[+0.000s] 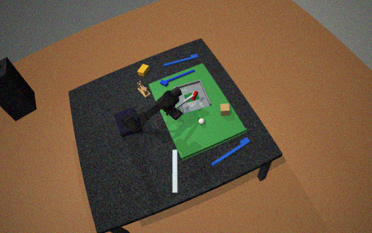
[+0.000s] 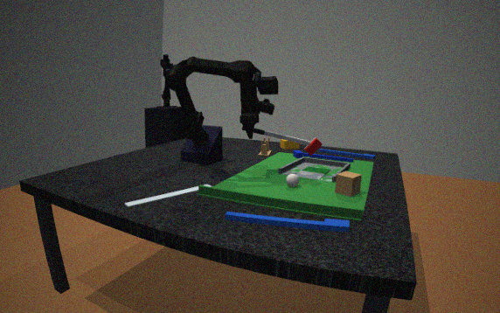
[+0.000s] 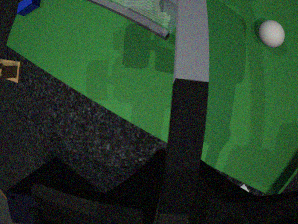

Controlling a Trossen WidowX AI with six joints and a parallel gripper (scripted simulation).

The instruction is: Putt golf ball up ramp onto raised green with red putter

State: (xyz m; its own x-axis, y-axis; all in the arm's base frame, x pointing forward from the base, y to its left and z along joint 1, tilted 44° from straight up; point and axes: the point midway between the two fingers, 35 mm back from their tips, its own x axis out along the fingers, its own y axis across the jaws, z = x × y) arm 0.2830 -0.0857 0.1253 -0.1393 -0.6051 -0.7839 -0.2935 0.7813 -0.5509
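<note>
The red putter is 11 cm ahead of my gripper tip and 4 cm to the left of it. Round my gripper tip: white golf ball 18 cm ahead, 9 cm to the right, 11 cm below; white strip 15 cm behind, 31 cm to the right, 14 cm below; green mat 20 cm ahead, 7 cm to the left, 14 cm below.
</note>
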